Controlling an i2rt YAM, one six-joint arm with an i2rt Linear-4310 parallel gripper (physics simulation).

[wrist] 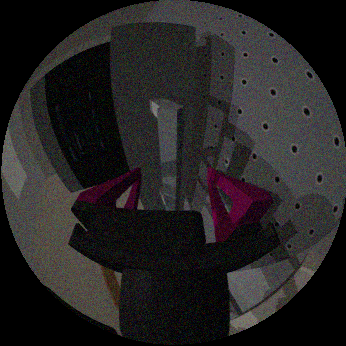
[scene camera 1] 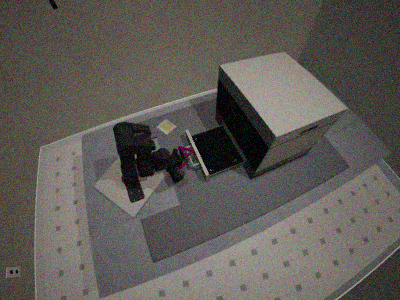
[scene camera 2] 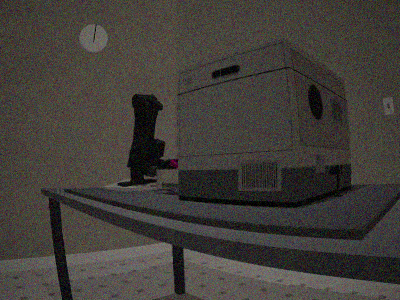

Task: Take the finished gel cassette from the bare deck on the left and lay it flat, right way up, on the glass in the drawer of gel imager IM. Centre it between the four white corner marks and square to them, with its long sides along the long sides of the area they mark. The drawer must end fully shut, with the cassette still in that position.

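Places are measured from the arm's base along level axes (x back, y right, z up), in centimetres.
Where they show: gripper, between the fingertips: (scene camera 1: 191, 154); arm's base, origin of its link: (scene camera 1: 132, 182) (scene camera 2: 137, 183).
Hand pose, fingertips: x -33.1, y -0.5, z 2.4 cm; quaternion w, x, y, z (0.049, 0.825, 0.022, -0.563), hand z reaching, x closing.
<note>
Things, the pixels of their top centre, and the offset from my fingertips.
- gel cassette, centre of its top: (scene camera 1: 166, 127) dx +5.2, dy -25.6, dz -3.6 cm
- pale bar, centre of its top: (wrist: 162, 181) dx +2.0, dy +1.3, dz +1.8 cm
The gel cassette (scene camera 1: 167, 127), a small pale square with a yellowish middle, lies flat on the deck at the left, behind the arm. The drawer of gel imager IM (scene camera 1: 305, 102) (scene camera 2: 235, 120) stands out, with its dark glass (scene camera 1: 217, 150) bare and small pale corner marks faintly visible. The drawer front (scene camera 1: 196, 150) is a white panel with a pale handle on its outer side. My gripper (scene camera 1: 186, 156) (scene camera 2: 173, 163) (wrist: 173, 171) is open with magenta fingers, close in front of the drawer front. In the wrist view a pale bar (wrist: 168, 130), apparently the handle, shows between the spread fingers.
The imager's tall housing stands right of the drawer. The arm stands on a pale base plate (scene camera 1: 112, 192) at the left. The table's back edge runs behind the cassette. In scene camera 2 the housing hides the drawer.
</note>
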